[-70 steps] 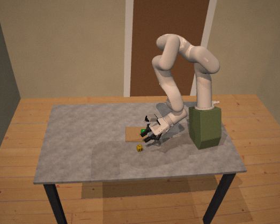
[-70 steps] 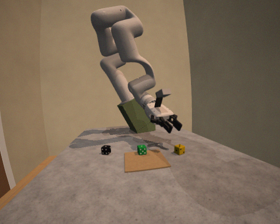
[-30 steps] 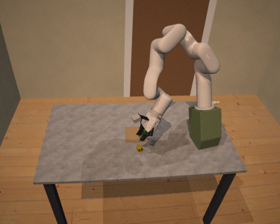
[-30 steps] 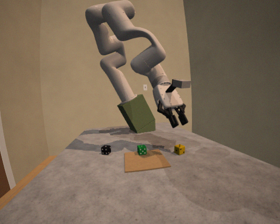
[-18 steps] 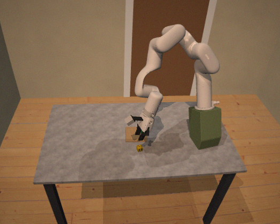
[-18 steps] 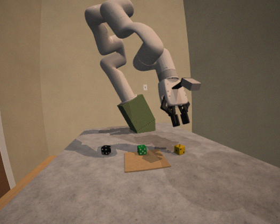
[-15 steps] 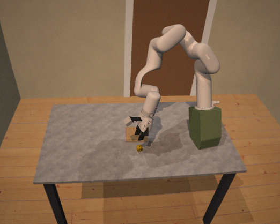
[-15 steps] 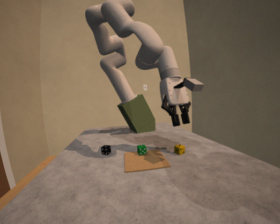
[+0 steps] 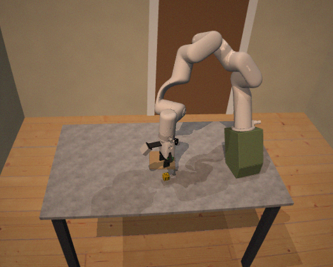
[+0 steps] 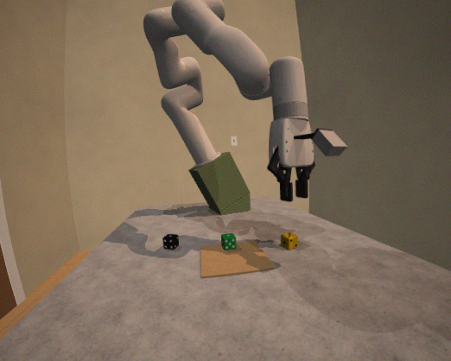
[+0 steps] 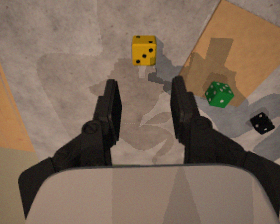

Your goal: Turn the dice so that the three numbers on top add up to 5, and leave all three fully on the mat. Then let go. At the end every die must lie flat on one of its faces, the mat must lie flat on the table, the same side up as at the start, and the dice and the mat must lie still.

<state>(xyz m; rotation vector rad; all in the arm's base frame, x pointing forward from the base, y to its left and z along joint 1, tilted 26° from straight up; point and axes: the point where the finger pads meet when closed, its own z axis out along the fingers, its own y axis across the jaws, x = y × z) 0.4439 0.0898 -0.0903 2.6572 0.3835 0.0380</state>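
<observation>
My gripper is now 12 cm above the yellow die and 1 cm past it. Round my hand: tan mat 14 cm to the right, 13 cm below, 1 cm behind; green die 14 cm to the right, 12 cm below, 6 cm behind; black die 28 cm to the right, 12 cm below, 11 cm behind.
</observation>
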